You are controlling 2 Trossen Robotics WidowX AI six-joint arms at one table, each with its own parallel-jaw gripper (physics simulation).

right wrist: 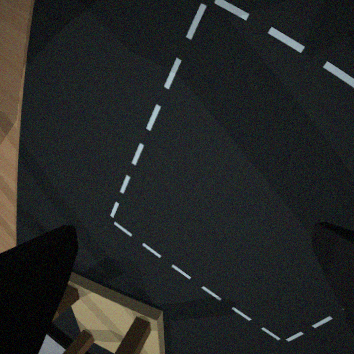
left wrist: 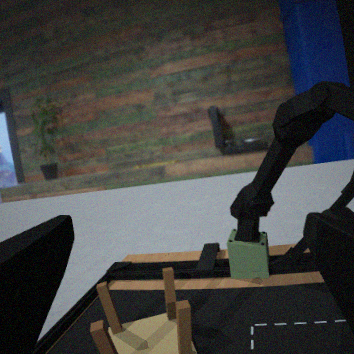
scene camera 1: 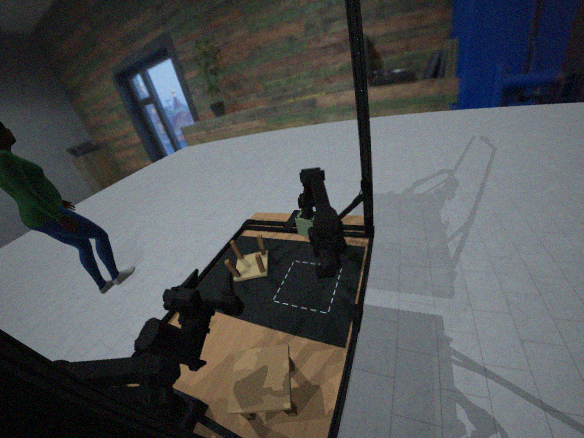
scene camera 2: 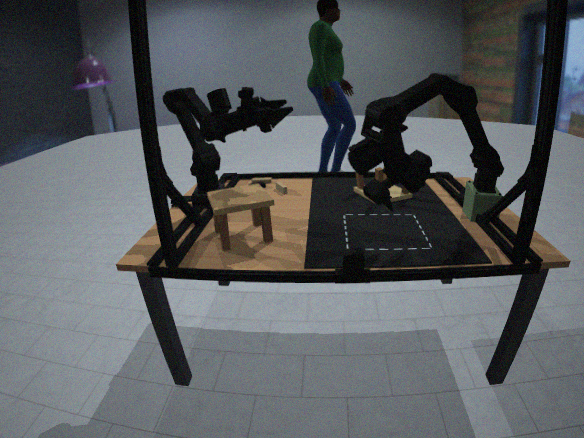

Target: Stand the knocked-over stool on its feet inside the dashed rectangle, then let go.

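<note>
The knocked-over stool (scene camera 1: 254, 269) (scene camera 2: 401, 193) (left wrist: 150, 332) (right wrist: 97, 312) lies upside down, pale seat on the dark mat and brown legs up. It is outside the dashed rectangle (scene camera 1: 274, 301) (scene camera 2: 345, 216) (left wrist: 260, 325) (right wrist: 172, 73), beyond its far side in scene camera 2. My right gripper (scene camera 2: 384, 201) (right wrist: 196, 236) is open and empty, low over the mat between stool and rectangle; its arm hides part of the stool in scene camera 2. My left gripper (scene camera 1: 212, 282) (scene camera 2: 288, 106) (left wrist: 191, 225) is open and empty, raised high above the table.
Another stool (scene camera 1: 265, 372) (scene camera 2: 240, 198) stands upright on the bare wood, at the left in scene camera 2. Small pale blocks (scene camera 2: 261, 180) (scene camera 2: 281, 188) lie behind it. A green block (scene camera 1: 303, 225) (scene camera 2: 480, 201) (left wrist: 249, 260) is at my right arm's base. Black rails edge the table.
</note>
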